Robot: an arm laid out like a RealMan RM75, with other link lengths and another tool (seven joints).
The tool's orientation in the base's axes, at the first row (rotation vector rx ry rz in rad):
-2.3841 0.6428 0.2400
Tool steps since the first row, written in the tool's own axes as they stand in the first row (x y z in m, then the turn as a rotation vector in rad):
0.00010 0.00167 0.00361 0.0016 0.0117 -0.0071
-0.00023 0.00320 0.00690 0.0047 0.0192 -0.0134
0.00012 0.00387 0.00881 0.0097 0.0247 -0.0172
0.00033 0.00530 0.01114 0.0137 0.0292 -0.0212
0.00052 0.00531 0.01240 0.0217 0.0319 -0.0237
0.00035 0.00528 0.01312 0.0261 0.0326 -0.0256
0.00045 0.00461 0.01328 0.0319 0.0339 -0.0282
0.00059 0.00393 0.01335 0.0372 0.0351 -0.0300
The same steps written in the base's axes. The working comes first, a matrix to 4 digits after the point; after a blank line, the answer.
The tool's axes in the first row as the columns of a matrix, in the base's axes (used below as rounded here):
0.8631 -0.5050 -0.0074
-0.3862 -0.6694 0.6346
-0.3254 -0.5449 -0.7728

-0.00078 0.00113 -0.00373 -0.0045 -0.0130 -0.0014
-0.00187 0.00233 -0.00700 -0.0055 -0.0232 -0.0016
-0.00192 0.00295 -0.00896 -0.0040 -0.0312 -0.0033
-0.00247 0.00339 -0.01160 -0.0028 -0.0383 -0.0040
-0.00232 0.00411 -0.01265 0.0028 -0.0448 -0.0061
-0.00246 0.00466 -0.01313 0.0063 -0.0481 -0.0065
-0.00204 0.00517 -0.01292 0.0106 -0.0529 -0.0071
-0.00157 0.00561 -0.01265 0.0146 -0.0569 -0.0080

